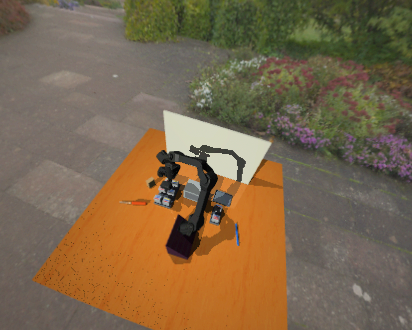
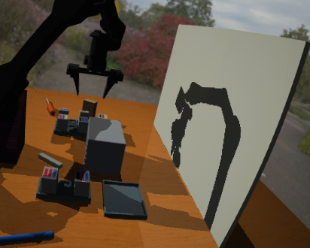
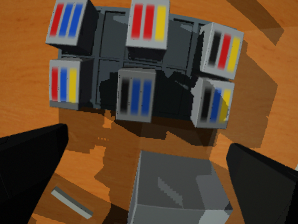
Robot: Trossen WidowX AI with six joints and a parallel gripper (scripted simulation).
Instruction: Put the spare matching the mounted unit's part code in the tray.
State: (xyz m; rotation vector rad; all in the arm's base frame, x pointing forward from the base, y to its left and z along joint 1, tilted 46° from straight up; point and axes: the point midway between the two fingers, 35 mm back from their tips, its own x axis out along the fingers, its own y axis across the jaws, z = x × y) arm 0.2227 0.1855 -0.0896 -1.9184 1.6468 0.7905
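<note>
Now: gripper tip 10 cm above the grey spare and 1 cm past it. Round my gripper tip: brown block (17 cm to the left, 10 cm below); then grey bar (22 cm to the right, 13 cm below, 8 cm behind); then grey mounted unit (15 cm to the right, 9 cm below, 6 cm ahead).
</note>
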